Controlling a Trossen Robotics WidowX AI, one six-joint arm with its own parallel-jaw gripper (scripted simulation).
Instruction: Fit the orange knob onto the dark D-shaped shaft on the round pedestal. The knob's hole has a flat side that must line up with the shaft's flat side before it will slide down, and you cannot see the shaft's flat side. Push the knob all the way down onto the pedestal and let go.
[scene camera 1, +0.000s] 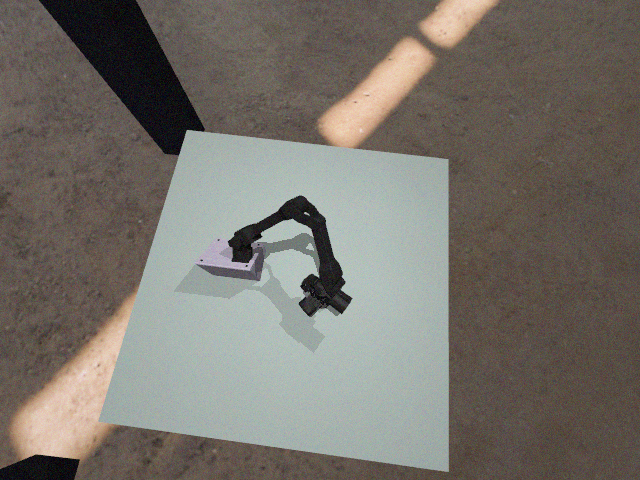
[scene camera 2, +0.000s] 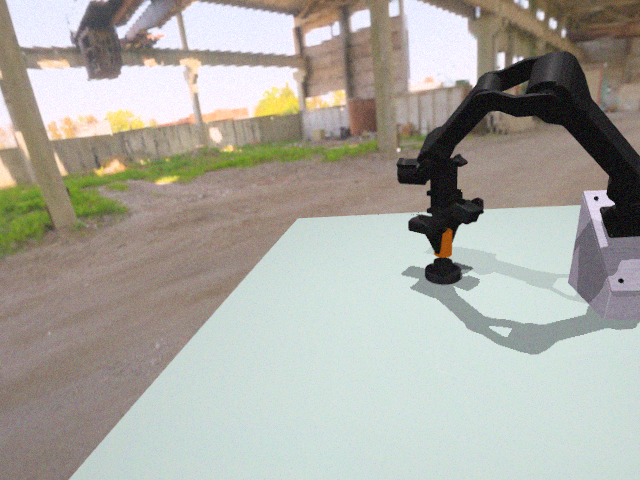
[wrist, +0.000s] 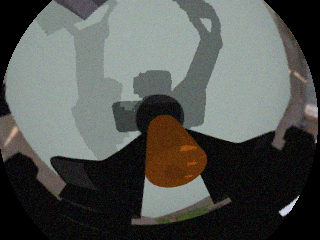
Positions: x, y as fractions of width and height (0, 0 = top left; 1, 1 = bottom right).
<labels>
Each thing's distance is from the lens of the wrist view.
gripper (wrist: 0.52, 0.56): 0.10 m
orange knob (wrist: 0.54, 0.66): 0.05 m
</labels>
